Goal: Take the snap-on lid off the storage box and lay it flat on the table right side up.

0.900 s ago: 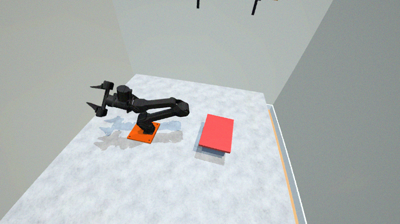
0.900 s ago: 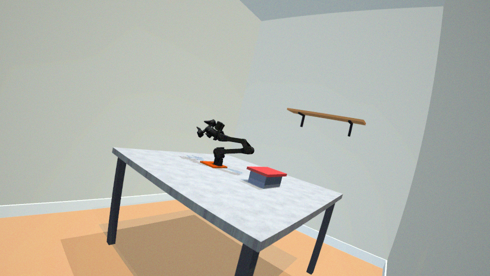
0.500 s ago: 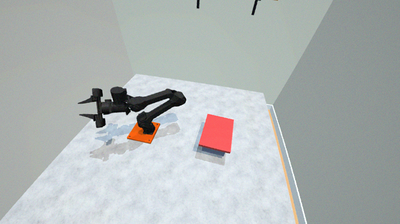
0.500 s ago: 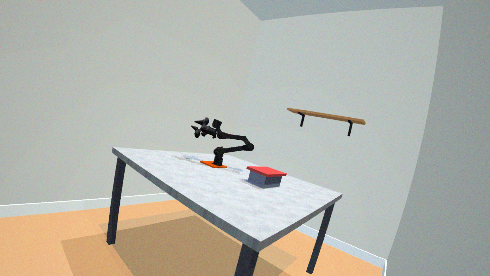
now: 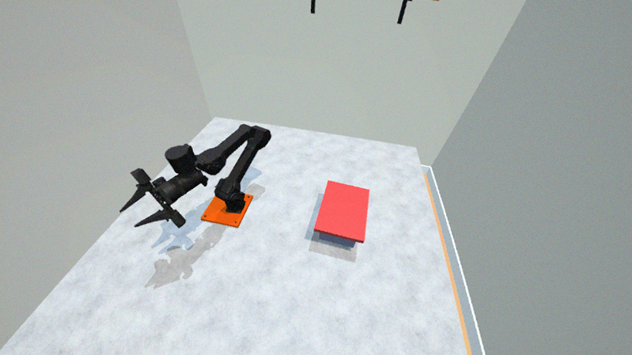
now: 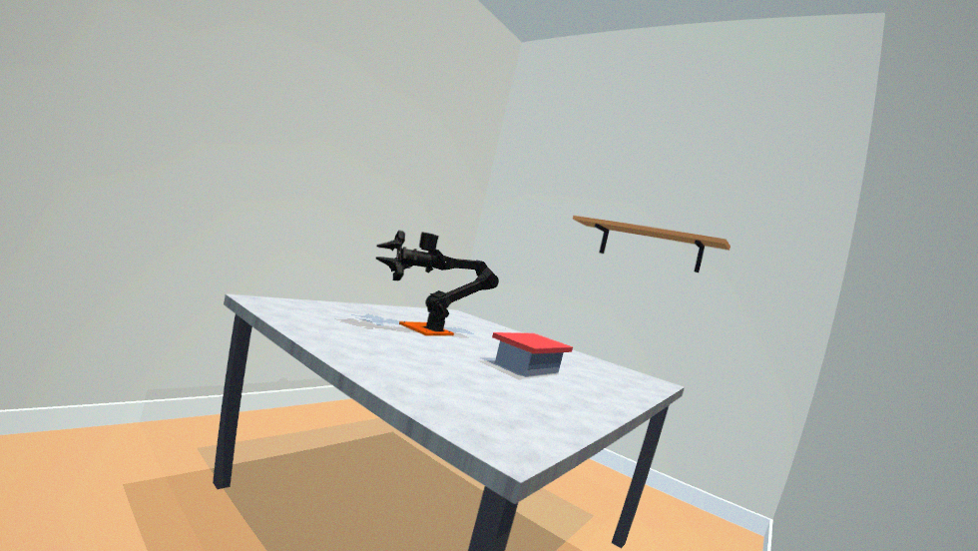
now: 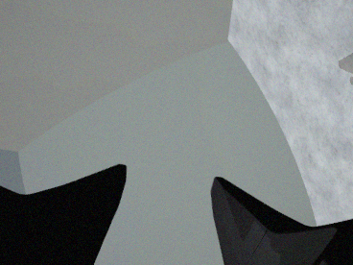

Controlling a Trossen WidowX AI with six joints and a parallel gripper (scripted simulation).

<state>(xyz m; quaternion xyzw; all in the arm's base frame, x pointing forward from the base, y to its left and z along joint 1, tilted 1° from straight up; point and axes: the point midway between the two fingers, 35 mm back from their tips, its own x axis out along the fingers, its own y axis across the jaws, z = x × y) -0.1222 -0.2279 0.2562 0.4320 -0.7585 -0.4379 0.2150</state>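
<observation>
Right now my gripper tip is 580 mm short of the red lid, 250 mm to the right of it and 170 mm above it. The rest, counted from my gripper tip: storage box: 580 mm ahead, 250 mm to the left, 220 mm below.
</observation>
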